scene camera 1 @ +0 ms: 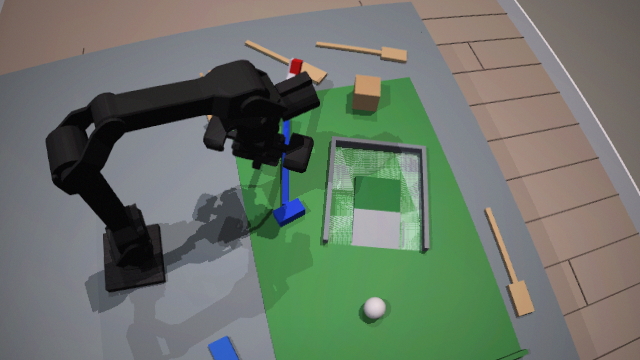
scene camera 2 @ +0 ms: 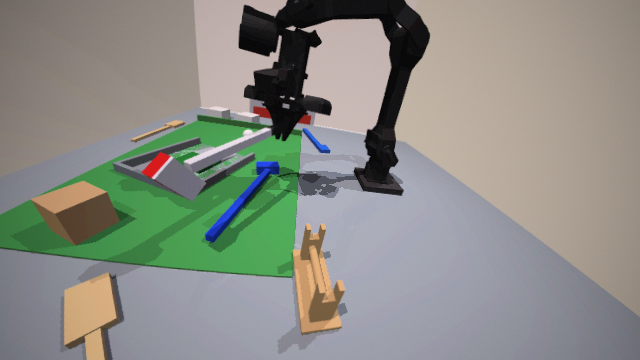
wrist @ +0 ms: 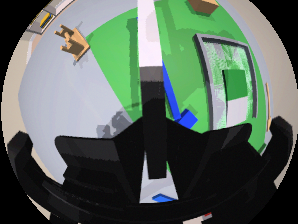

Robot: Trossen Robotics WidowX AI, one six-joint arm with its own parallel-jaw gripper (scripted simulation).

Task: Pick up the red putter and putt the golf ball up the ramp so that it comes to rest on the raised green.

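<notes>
Scene camera 1 shows my gripper [scene camera 1: 262, 159], a blue putter [scene camera 1: 289, 211] and a tan box [scene camera 1: 367, 90]. In scene camera 2 I see a wooden stand [scene camera 2: 317, 302], along with the tan box [scene camera 2: 77, 212], the putter [scene camera 2: 264, 169] and my gripper [scene camera 2: 280, 140]. The wrist view shows my gripper [wrist: 151, 120].
</notes>
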